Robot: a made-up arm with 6 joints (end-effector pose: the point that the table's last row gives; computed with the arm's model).
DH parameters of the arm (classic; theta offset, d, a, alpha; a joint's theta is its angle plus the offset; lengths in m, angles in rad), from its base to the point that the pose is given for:
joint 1: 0 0.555 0 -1.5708
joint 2: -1.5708 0 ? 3.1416
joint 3: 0 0 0 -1.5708
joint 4: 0 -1.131 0 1.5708
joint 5: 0 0.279 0 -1.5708
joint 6: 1.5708 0 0 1.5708
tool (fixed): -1.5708 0 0 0
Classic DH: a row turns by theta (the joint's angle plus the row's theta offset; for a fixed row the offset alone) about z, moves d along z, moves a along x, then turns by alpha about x.
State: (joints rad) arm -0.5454 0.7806 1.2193 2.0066 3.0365 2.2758
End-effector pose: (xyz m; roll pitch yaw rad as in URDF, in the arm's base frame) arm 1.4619 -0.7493 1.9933 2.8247 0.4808 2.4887
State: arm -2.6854 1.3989 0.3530 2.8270 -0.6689 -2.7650
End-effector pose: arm -1.3665 -0.9661 -0.2050 -0.2079 0.3935 -2.8947
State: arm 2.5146 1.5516 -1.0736 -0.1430 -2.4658 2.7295
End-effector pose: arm 0.1437 0.2369 0.0508 -3.0587 -1.1774 2.7493
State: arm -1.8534 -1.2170 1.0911 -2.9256 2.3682 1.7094
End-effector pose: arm 0.7298 1.5360 1.7879 1.5771 0.0710 -2.0040
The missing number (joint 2, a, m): 1.026
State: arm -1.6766 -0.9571 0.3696 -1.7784 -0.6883 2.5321
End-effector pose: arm 0.0889 0.2928 2.1774 -2.1437 -0.8964 -0.2014
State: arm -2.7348 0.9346 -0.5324 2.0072 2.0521 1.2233
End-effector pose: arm -1.0499 -0.5807 0.0659 -1.3270 -0.4352 -0.6817
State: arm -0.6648 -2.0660 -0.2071 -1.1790 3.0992 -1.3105
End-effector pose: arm -0.8346 0.5188 1.2251 -0.0078 1.2961 -0.8098
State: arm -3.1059 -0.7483 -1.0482 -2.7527 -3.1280 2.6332
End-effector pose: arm -0.3417 -0.2705 0.8717 -2.2427 -0.3125 0.0303
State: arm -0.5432 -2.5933 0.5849 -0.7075 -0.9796 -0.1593
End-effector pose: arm -1.5406 0.6825 -0.1808 -2.0212 -0.6563 1.8491
